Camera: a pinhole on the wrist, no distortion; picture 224 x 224 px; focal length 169.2 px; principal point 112.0 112.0 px. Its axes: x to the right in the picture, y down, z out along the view. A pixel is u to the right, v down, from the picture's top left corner.
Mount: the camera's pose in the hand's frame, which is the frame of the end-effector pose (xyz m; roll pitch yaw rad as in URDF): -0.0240 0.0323 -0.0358 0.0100 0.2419 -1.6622
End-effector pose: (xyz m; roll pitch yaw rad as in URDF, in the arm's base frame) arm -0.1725 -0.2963 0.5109 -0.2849 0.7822 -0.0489
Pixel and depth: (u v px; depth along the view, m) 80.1 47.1 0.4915
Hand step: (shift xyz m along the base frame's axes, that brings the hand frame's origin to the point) 0.1596 0.1440 0.4642
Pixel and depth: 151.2 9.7 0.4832
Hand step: 0.0619 -0.0464 0.5471
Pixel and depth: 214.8 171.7 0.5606
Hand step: 0.4518 -0.3326 0.2933
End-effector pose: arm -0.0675 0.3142 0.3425 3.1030 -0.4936 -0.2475
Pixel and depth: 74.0 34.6 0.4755
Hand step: -0.0195 -0.0572 -0.5106
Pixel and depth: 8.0 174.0 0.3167
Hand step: 0.1926 -0.1999 -0.2298
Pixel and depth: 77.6 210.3 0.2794
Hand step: 0.2254 -0.0727 -0.1570
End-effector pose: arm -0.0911 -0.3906 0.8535 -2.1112 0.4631 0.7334
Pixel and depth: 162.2 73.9 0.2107
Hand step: -0.1741 0.0712 0.0233
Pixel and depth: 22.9 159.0 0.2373
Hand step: -0.1323 0.0780 -0.1933
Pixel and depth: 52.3 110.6 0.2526
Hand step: -0.1858 0.0583 -0.1395
